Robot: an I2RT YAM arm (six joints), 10 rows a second.
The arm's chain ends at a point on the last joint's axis. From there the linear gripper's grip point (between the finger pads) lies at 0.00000 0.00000 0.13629 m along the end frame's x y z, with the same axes.
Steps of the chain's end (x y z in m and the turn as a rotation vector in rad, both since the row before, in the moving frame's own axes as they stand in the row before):
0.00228, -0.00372, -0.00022, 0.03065, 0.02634, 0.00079
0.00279, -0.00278, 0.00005, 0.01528, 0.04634, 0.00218
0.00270, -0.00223, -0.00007, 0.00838, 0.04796, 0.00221
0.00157, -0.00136, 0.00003, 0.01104, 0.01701, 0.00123
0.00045, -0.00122, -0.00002, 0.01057, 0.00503, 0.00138
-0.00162, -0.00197, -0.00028, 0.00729, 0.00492, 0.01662
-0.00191, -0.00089, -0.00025, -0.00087, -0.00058, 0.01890
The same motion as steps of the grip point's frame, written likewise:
0.00587, -0.00789, -0.00033, 0.03065, 0.02634, 0.00079
0.00911, -0.00485, -0.00011, 0.01528, 0.04634, 0.00218
0.00924, -0.00336, -0.00023, 0.00838, 0.04796, 0.00221
0.00389, -0.00286, 0.00000, 0.01104, 0.01701, 0.00123
0.00114, -0.00266, -0.00003, 0.01057, 0.00503, 0.00138
-0.00094, -0.00296, -0.00029, 0.00729, 0.00492, 0.01662
-0.00199, -0.00077, -0.00025, -0.00087, -0.00058, 0.01890

